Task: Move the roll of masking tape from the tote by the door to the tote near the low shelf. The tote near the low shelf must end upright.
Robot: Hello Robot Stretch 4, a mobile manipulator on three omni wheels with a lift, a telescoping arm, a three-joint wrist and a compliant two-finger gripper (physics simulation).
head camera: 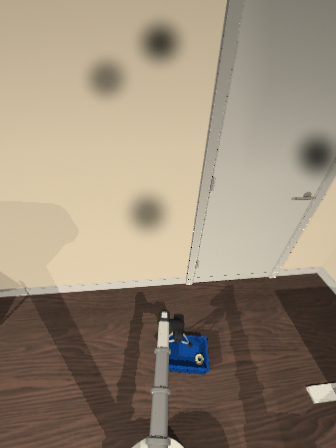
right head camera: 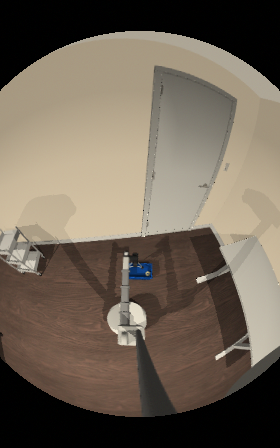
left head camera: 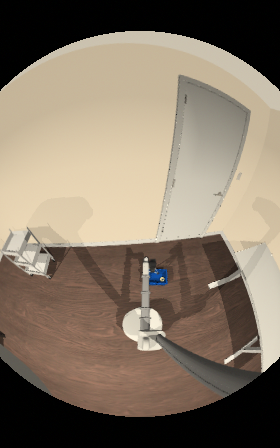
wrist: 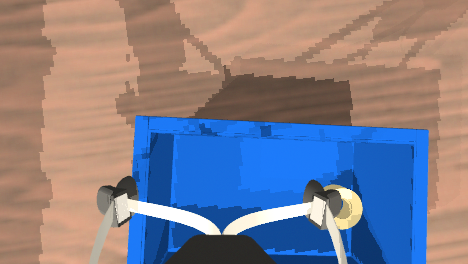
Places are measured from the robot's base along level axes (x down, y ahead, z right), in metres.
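Where they show: gripper, between the fingertips: (head camera: 176,345) (right head camera: 134,267) (left head camera: 150,273) (wrist: 222,194).
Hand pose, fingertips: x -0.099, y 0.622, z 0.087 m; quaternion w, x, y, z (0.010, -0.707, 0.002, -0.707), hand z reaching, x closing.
Each offset is from my fingertips to the top centre of the thing. "pt": to the spot under its first point. Level surfaces: height alone.
The blue tote by the door @[dx +0.006, dy -0.030, dz +0.060 m] (head camera: 187,370) (left head camera: 159,284) (right head camera: 140,278) (wrist: 300,129) stands upright on the floor. A pale yellow roll of masking tape @[dx +0.095, dy -0.041, dz +0.165 m] (head camera: 196,358) (left head camera: 162,279) (right head camera: 148,273) (wrist: 353,207) is inside it, toward the right side in the wrist view. My gripper (head camera: 180,341) (wrist: 222,194) is open and empty above the tote. In the wrist view its left fingertip is over the tote's left rim, and its right fingertip overlaps the left part of the roll. The gap between the fingers lies left of the roll. The tote near the low shelf does not show.
The door (head camera: 250,175) (left head camera: 205,160) (right head camera: 190,150) is in the wall beyond the tote. A white trolley with shelves @[pt dx -0.536, dy -0.065, dz -1.723 m] (left head camera: 16,240) (right head camera: 7,240) stands by the wall at the left. A white table @[dx -0.594 m] (left head camera: 262,290) (right head camera: 255,280) with splayed legs stands at the right.
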